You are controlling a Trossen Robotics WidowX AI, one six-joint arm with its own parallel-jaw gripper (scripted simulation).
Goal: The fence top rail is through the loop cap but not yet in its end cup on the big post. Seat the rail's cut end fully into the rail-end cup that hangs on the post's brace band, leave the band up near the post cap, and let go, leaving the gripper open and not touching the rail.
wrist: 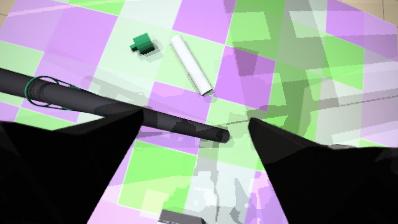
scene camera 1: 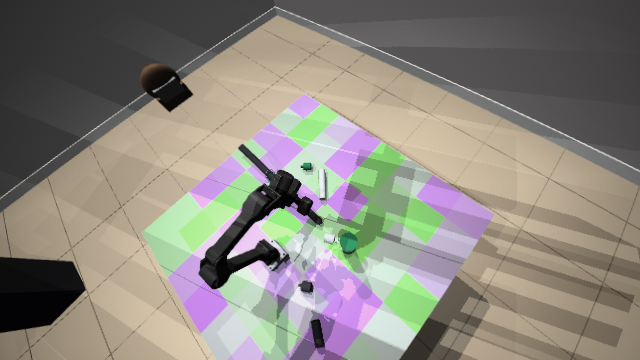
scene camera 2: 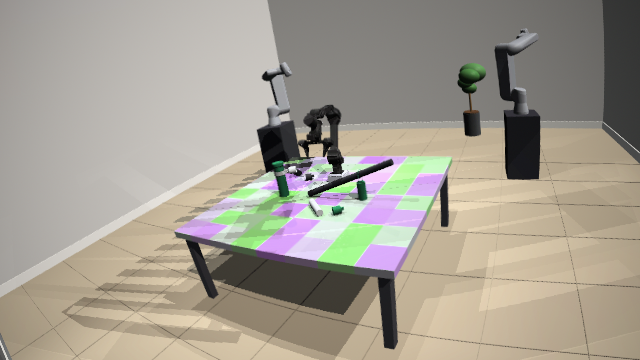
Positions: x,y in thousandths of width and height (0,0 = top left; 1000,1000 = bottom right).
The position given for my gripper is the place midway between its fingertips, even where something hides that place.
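Note:
My gripper (wrist: 496,529): open, holding nothing. White cylinder (wrist: 494,333) visible.

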